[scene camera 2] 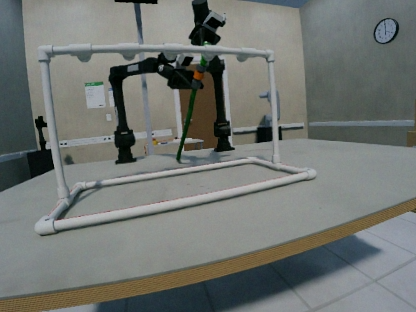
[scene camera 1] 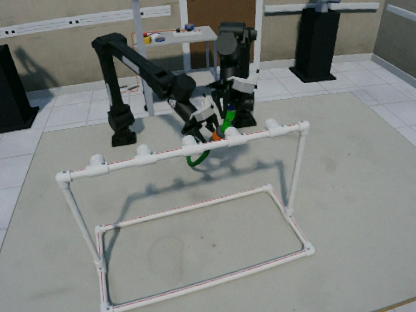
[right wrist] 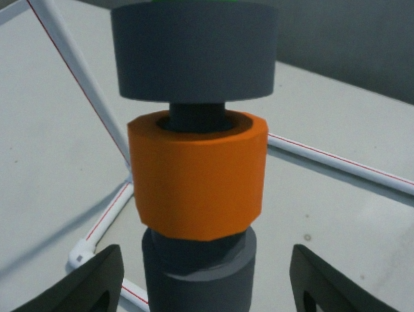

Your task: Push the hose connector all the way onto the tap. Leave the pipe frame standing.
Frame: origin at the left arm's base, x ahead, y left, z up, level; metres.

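Where they show: left gripper, fingertip midpoint: (scene camera 1: 228,119); right gripper, fingertip midpoint: (scene camera 2: 197,87) (right wrist: 206,257); left arm's base, origin of the base link: (scene camera 2: 224,150) (scene camera 1: 243,122); right arm's base, origin of the base link: (scene camera 2: 126,162) (scene camera 1: 124,140).
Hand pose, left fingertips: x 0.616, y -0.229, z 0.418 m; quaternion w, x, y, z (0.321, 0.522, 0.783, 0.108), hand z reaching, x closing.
Things, the pixels of their centre, and the offset from my left fingertips. "spot": a spot on its surface instead. Level surfaces: height alone.
- hose connector, body centre: (right wrist: 199,218) (scene camera 2: 197,79) dx -0.041, dy -0.027, dz -0.083 m
- green hose, surface spot: (scene camera 1: 197,162) spot: dx -0.150, dy -0.079, dz -0.258 m
- tap, surface spot: (scene camera 1: 228,120) spot: dx +0.006, dy -0.002, dz +0.001 m
- wide grey end, surface spot: (right wrist: 195,50) spot: dx -0.030, dy -0.024, dz -0.038 m
- grey table, its level: dz -0.418 m
The hose connector (scene camera 1: 217,135) (scene camera 2: 198,76) (right wrist: 197,175) has an orange collar over a grey body, with the green hose (scene camera 1: 197,162) (scene camera 2: 187,125) hanging below. The tap (scene camera 1: 228,120) (scene camera 2: 204,61) is green, with a wide grey end (right wrist: 195,50) in the right wrist view. Its narrow stem enters the orange collar; a short length of stem shows between them. My right gripper (scene camera 1: 209,134) (scene camera 2: 197,84) (right wrist: 206,257) is open, its fingers apart on both sides of the grey body. My left gripper (scene camera 1: 229,106) (scene camera 2: 205,41) is shut on the tap's upper part. The white pipe frame (scene camera 1: 167,156) (scene camera 2: 274,110) (right wrist: 80,75) stands upright.
The frame's top bar, with several white fittings, runs in front of the grippers in both scene views. Its base rectangle lies on the grey table (scene camera 1: 350,200) (scene camera 2: 240,225). A side table (scene camera 1: 172,38) with small items stands behind the arms.
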